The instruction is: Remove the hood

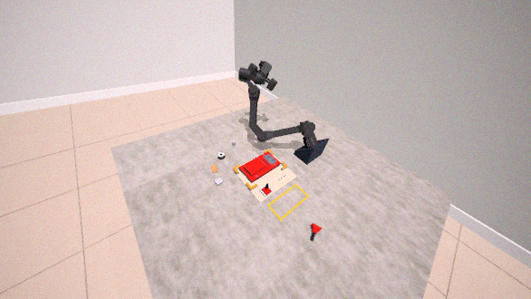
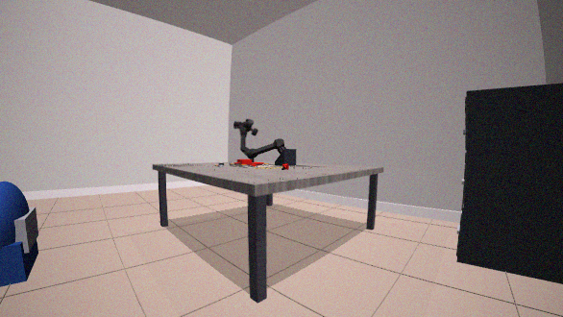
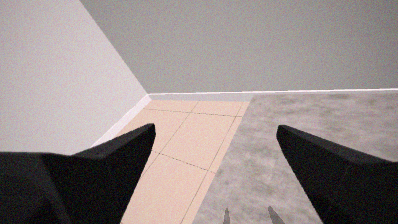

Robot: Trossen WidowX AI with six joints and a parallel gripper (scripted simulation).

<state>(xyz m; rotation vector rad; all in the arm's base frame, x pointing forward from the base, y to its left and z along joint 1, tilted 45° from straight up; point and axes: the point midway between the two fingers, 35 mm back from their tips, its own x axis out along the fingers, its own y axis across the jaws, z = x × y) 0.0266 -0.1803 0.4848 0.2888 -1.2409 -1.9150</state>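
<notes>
Now: gripper tip 440 mm to the right of the red hood, 300 mm short of it and 250 mm above it. The rest, counted from my gripper tip: holder (570 mm to the left, 310 mm ahead, 260 mm below); wheel (420 mm ahead, 290 mm below, 270 mm to the left).
</notes>
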